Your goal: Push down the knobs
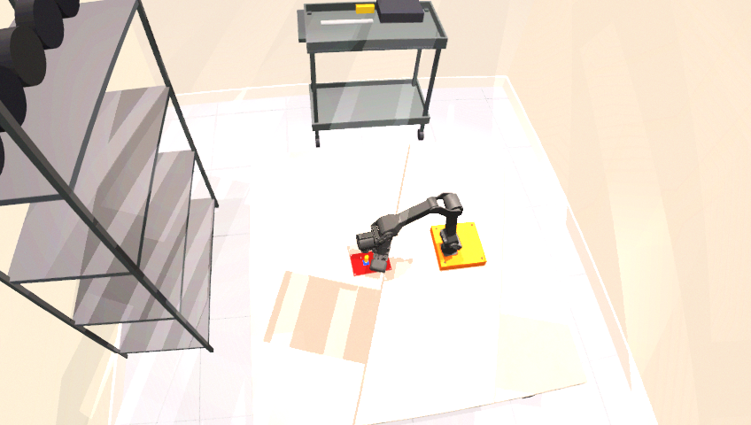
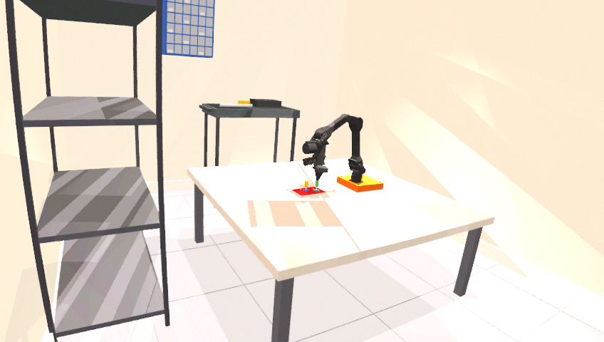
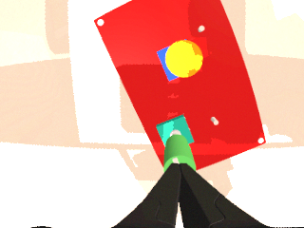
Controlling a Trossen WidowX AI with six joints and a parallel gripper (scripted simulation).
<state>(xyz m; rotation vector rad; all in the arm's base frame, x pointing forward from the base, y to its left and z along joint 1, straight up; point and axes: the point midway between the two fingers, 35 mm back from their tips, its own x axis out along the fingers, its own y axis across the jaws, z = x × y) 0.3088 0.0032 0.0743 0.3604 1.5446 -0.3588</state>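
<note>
Now: the green knob 1 cm below my gripper tip. Also, from my gripper tip: orange knob 5 cm ahead, 3 cm to the right, 2 cm below.
</note>
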